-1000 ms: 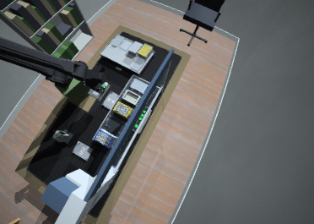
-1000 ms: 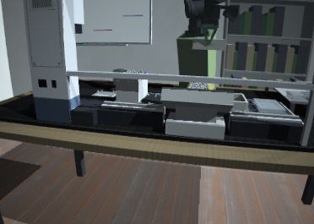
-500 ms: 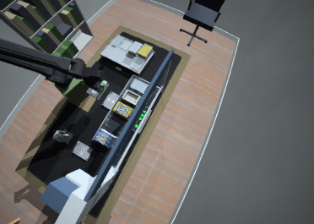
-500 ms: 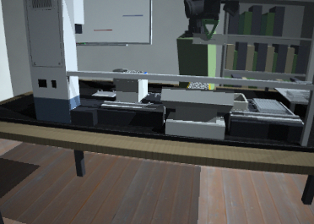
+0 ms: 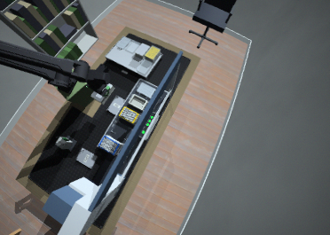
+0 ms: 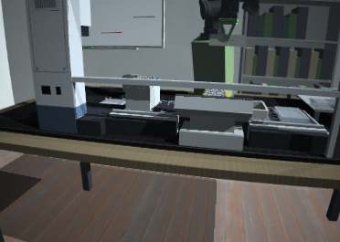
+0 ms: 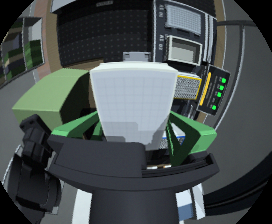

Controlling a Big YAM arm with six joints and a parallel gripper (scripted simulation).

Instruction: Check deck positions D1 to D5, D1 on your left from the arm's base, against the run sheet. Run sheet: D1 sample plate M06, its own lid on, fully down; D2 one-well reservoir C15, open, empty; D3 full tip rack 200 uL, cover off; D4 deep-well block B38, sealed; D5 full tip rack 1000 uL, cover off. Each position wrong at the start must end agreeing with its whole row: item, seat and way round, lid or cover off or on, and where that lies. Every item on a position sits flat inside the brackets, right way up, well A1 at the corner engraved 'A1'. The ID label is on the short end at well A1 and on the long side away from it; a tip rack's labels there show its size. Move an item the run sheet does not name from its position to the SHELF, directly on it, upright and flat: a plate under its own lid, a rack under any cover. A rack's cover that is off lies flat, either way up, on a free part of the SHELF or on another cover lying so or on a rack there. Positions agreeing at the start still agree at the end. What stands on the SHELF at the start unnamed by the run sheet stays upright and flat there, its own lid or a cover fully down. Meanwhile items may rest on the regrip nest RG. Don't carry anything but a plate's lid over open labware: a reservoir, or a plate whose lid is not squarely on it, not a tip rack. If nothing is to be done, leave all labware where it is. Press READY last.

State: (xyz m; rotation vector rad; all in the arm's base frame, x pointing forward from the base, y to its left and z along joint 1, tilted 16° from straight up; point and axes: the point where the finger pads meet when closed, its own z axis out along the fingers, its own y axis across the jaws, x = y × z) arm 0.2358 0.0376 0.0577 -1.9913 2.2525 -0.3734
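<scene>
The sealed block is 10 mm below my hand. From my hand the other things lie so: reservoir (180 mm ahead, 80 mm to the left, 230 mm below); then blue tip rack (120 mm ahead, 300 mm to the right, 170 mm below); then yellow tip rack (160 mm ahead, 50 mm to the right, 200 mm below).
</scene>
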